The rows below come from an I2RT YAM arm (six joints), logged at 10 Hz.
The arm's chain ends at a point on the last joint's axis. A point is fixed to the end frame.
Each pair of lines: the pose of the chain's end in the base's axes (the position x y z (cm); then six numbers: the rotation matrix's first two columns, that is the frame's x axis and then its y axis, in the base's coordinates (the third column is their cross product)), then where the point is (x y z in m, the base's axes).
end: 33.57 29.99 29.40 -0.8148 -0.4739 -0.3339 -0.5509 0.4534 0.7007
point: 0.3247 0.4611 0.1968
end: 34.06 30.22 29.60 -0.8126 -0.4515 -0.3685 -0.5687 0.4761 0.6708
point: 0.3392 0.4629 0.1972
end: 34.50 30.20 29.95 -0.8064 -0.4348 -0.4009 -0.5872 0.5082 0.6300
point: 0.3538 0.4603 0.1974
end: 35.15 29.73 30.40 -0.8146 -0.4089 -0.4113 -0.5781 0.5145 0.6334
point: 0.3649 0.4567 0.2041
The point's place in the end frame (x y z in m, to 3 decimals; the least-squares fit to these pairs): -0.035 0.011 0.185
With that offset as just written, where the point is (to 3 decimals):
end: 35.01 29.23 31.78 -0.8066 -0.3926 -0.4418 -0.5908 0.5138 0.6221
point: 0.369 0.453 0.221
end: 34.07 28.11 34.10 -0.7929 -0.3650 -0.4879 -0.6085 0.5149 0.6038
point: 0.367 0.443 0.248
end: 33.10 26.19 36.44 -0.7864 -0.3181 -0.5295 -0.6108 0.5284 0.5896
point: 0.369 0.424 0.277
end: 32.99 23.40 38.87 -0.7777 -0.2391 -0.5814 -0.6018 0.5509 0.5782
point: 0.384 0.396 0.310
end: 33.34 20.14 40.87 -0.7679 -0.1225 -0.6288 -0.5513 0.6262 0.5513
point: 0.415 0.355 0.335
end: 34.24 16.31 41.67 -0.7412 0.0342 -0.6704 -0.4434 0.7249 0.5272
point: 0.457 0.297 0.349
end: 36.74 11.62 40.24 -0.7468 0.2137 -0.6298 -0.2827 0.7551 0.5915
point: 0.502 0.232 0.338
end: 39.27 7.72 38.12 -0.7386 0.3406 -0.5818 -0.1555 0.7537 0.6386
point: 0.538 0.178 0.315
